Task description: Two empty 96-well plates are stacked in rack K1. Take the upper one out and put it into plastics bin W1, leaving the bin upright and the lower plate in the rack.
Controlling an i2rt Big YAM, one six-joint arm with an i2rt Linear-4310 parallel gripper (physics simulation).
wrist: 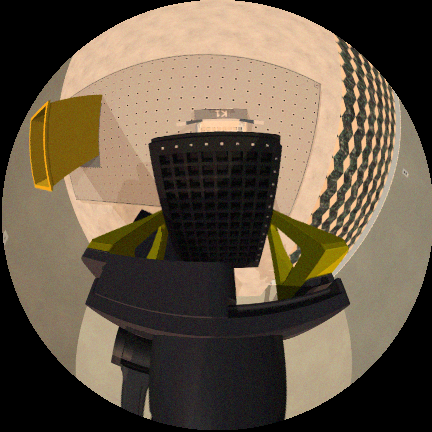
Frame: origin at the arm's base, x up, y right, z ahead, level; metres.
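Seen in the pictures: gripper, fingertip midpoint: (217,214).
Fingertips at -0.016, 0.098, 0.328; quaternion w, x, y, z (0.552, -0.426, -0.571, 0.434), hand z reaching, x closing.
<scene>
Offsets run from my fingertips to a thing's top centre, as dx, dy, dz. "spot": to the spot under its first point. Level surfaces: height alone.
My gripper (217,214) is shut on a black 96-well plate @[+0.014, -0.001, +0.003] (215,187), with one yellow-green finger on each long side. The plate is raised high above the board. Rack K1 @[spot: -0.061, -0.050, +0.062] (187,122) stands below and beyond the plate, mostly hidden behind it, with its K1 label showing at the top. A pale plate @[-0.173, +0.001, +0.008] (220,126) shows in the rack, partly covered by the held plate. The orange-yellow bin W1 @[-0.027, -0.378, +0.032] (75,135) is at the left, its open mouth toward the left edge of the view; its inside is mostly hidden.
A perforated board @[dx -0.207] (280,95) lies on the pale table top @[dx -0.220] (210,27) under the rack. A strip with a green-black and cream cube pattern (362,135) runs along the right side of the table. Grey floor shows beyond both sides.
</scene>
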